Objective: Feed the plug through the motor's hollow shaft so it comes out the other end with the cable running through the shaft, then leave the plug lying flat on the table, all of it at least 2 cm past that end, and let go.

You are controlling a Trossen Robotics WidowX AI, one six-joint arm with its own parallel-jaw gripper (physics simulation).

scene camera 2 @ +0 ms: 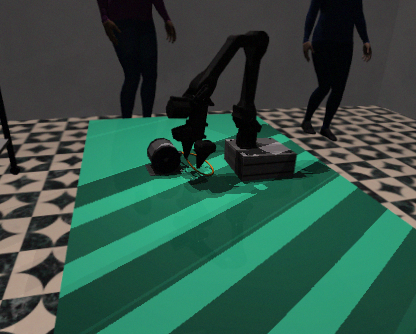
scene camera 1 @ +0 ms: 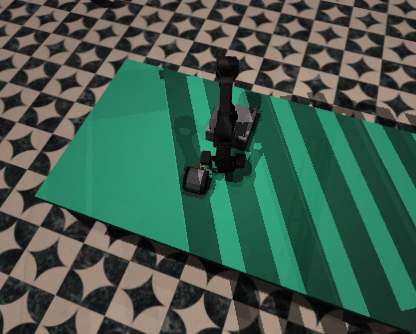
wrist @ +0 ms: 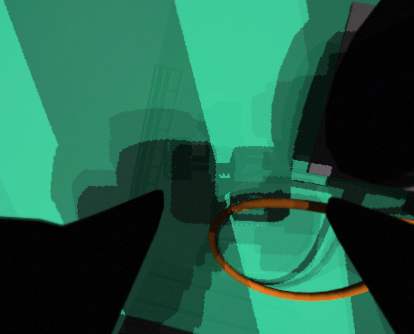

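Seen in the pictures: gripper, fingertip midpoint: [scene camera 2: 191, 163] [wrist: 243, 201]; arm's base at its link origin: [scene camera 2: 246, 145].
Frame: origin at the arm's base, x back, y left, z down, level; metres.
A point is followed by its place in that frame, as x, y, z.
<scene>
The dark cylindrical motor [scene camera 1: 196, 180] @(-0.320, -0.018, -0.012) [scene camera 2: 164, 156] @(-0.301, 0.017, 0.017) [wrist: 372, 100] @(-0.283, 0.012, 0.038) lies on its side on a small grey mount; part of it shows at the right of the wrist view. The orange cable [scene camera 2: 213, 172] @(-0.128, 0.033, 0.083) [wrist: 310, 296] @(-0.146, -0.024, 0.061) curves in a loop between the motor and the robot base, and passes behind the right finger in the wrist view. My gripper [scene camera 2: 193, 162] @(-0.212, 0.058, 0.030) [wrist: 243, 201] @(-0.212, 0.058, 0.030) is open and empty, pointing down low over the table beside the motor, with its fingertips around the near part of the loop. In scene camera 1 the arm hides the fingertips. I cannot make out the plug or the shaft opening.
The robot base [scene camera 1: 245, 120] @(0.063, 0.069, -0.002) [scene camera 2: 267, 164] @(0.043, 0.107, 0.030) stands on the green table [scene camera 1: 135, 150] @(-0.242, -0.379, 0.085) [scene camera 2: 225, 280] @(-0.226, 0.555, 0.085), on the other side of the loop from the motor. Striped shadows cross the table top. Two people [scene camera 2: 137, 60] [scene camera 2: 332, 60] stand behind the table.
</scene>
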